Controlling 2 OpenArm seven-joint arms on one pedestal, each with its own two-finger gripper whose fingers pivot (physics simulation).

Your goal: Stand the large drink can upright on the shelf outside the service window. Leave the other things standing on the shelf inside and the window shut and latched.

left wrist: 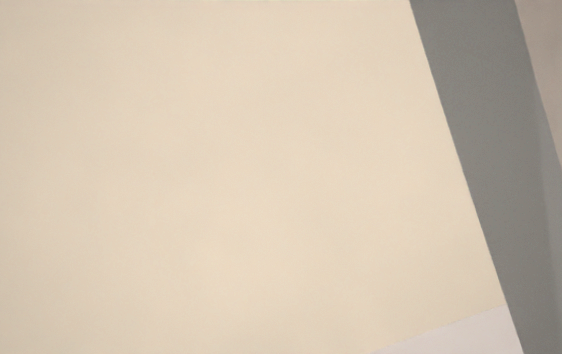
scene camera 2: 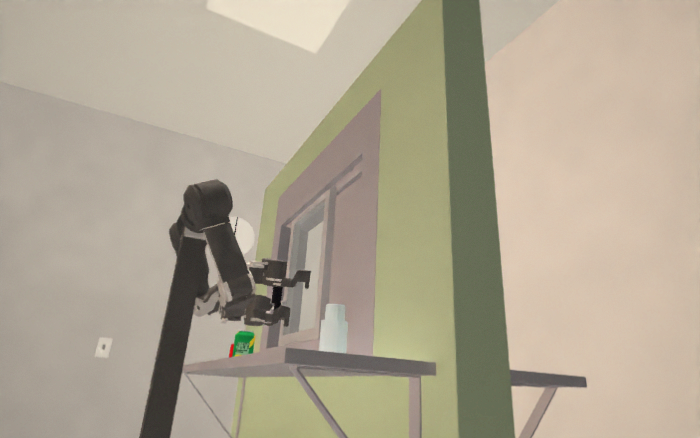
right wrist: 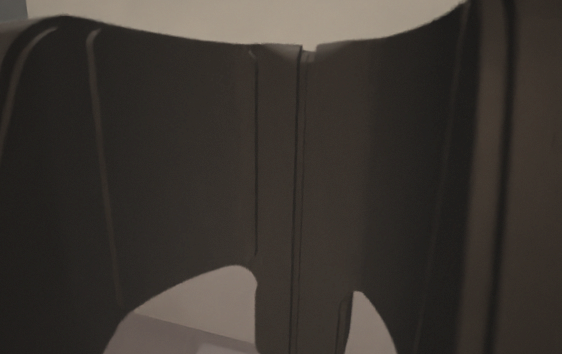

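Observation:
The large drink can does not show clearly in any view. My left gripper [scene camera 2: 304, 287] is open and empty at the service window [scene camera 2: 330, 268]; its fingers are out of the left wrist view. My right gripper [scene camera 2: 286, 321] [right wrist: 302, 55] is shut with nothing between its fingers, low beside the window. A small black upright part [scene camera 2: 277, 295] shows between the dark hands; I cannot tell whether it touches either. The window's framed pane stands at the left of its rail; whether it is latched cannot be told. The outside shelf [scene camera 2: 562, 380] shows in part behind the wall.
A pale blue bottle [scene camera 2: 335, 330] and a green box [scene camera 2: 244, 343] stand on the inside shelf [scene camera 2: 361, 362], with a red thing [scene camera 2: 231, 350] beside the box. The thick green wall [scene camera 2: 412, 258] separates the two shelves.

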